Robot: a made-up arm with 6 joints.
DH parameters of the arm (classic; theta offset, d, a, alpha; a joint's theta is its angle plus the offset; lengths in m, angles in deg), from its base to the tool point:
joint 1: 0 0.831 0.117 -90
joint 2: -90 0 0.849 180
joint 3: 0 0 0.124 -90
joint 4: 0 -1.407 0 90
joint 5: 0 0 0 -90
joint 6: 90 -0.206 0 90
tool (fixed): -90 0 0 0
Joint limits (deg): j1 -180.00..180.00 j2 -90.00..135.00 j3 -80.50..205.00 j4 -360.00..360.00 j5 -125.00..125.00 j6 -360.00..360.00
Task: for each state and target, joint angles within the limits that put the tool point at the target. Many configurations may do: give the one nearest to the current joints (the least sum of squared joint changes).
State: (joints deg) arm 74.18 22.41 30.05 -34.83 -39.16 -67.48
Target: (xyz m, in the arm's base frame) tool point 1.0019 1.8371 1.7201
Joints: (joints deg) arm 59.50 28.74 33.18 -34.32 -36.44 -67.48
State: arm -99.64 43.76 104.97 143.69 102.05 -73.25
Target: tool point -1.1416 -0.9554 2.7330
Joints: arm -143.85 39.35 96.96 148.14 64.29 -73.25
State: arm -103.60 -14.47 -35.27 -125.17 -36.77 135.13
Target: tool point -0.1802 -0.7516 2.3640
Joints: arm -111.10 -46.49 -16.95 -127.09 -38.55 135.13
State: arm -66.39 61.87 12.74 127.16 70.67 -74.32
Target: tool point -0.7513 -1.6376 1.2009
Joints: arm -119.42 21.11 4.59 132.67 81.91 -74.32
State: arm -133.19 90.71 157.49 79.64 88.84 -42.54
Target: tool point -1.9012 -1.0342 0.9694
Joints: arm -156.87 119.99 137.22 82.30 89.01 -42.54
